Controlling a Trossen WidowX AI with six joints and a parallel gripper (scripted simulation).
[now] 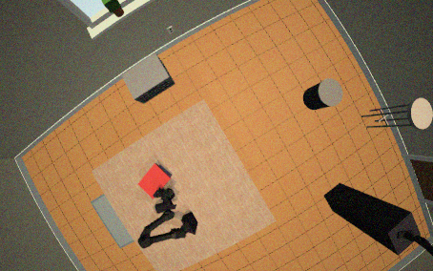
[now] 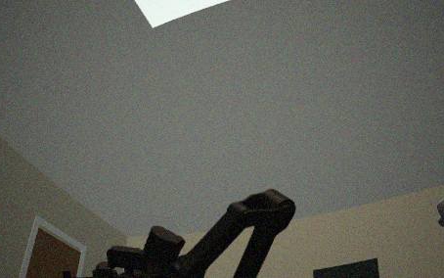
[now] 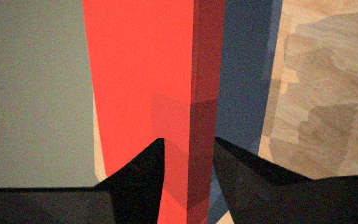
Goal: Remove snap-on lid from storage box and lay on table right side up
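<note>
Now: gripper tip 8 cm short of the red lid and 2 cm to the right of it. Round my gripper tip: blue box 7 cm ahead, 2 cm to the left, 6 cm below.
</note>
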